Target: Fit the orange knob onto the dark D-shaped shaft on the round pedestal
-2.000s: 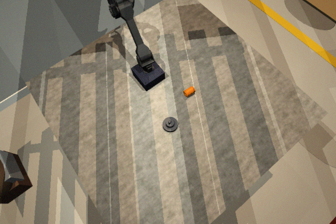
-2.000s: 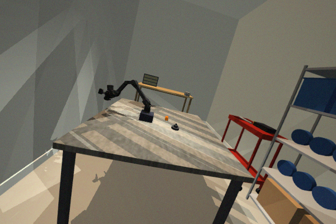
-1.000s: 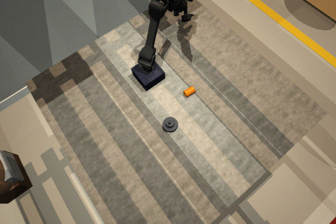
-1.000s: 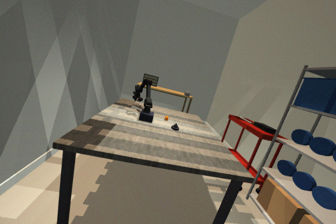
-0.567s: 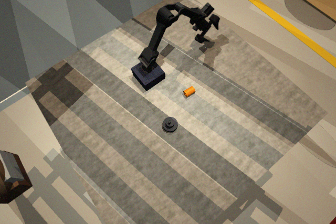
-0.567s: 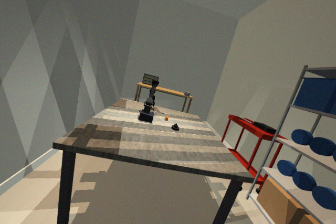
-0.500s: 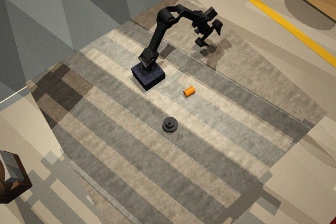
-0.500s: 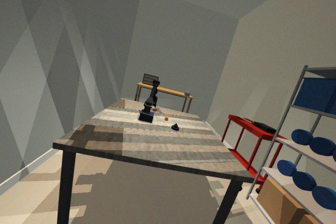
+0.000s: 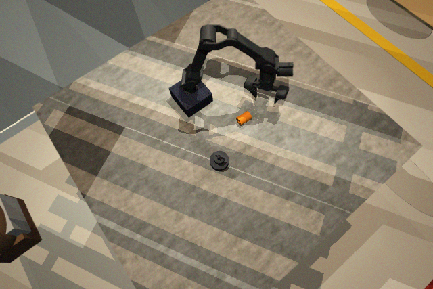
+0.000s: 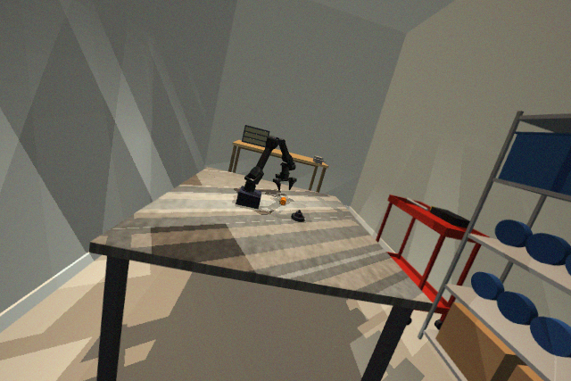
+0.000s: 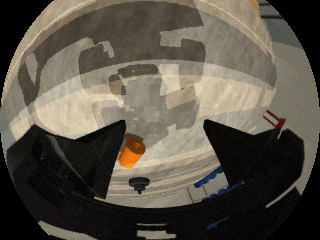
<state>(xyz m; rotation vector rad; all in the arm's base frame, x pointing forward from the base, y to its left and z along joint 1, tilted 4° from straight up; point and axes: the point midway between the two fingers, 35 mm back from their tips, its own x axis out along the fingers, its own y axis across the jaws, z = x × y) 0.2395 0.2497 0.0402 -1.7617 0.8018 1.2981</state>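
My gripper tip is 12 cm to the left of the orange knob and 4 cm above it. Also, from my gripper tip: round pedestal 32 cm to the right, 10 cm ahead, 3 cm below.
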